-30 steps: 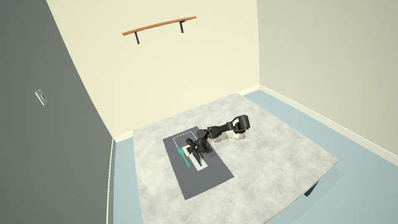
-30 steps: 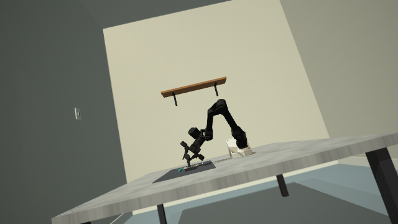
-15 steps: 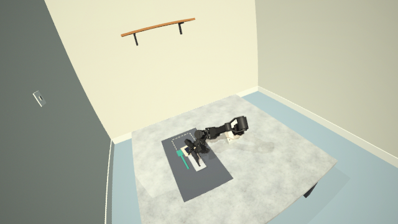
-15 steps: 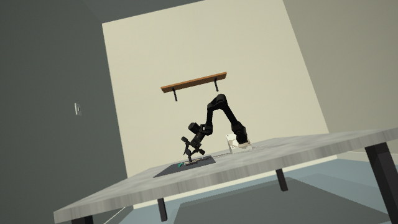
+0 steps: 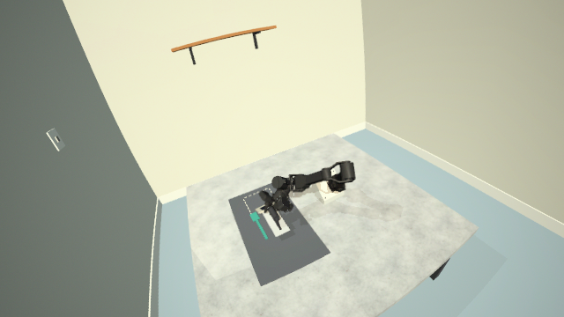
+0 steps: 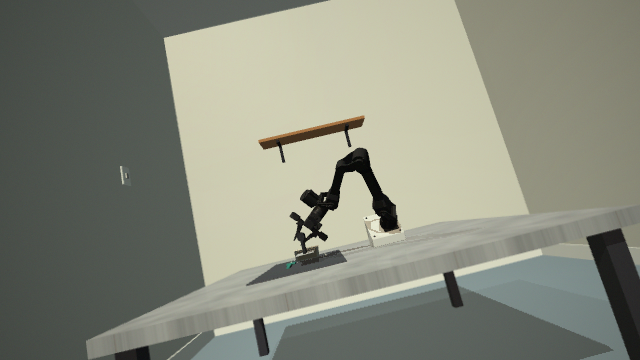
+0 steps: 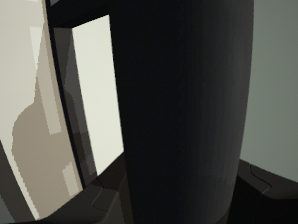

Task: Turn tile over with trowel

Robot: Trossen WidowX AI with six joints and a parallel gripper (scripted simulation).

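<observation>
Now: gripper tip 110 mm to the left of the tile, 60 mm above it and 30 mm past it. The rest, counted from my gripper tip: dark mat (110 mm below, 10 mm to the right, 10 mm behind); then teal t-shaped piece (80 mm below, 50 mm to the right, 50 mm ahead); then trowel (30 mm behind, 10 mm below).
</observation>
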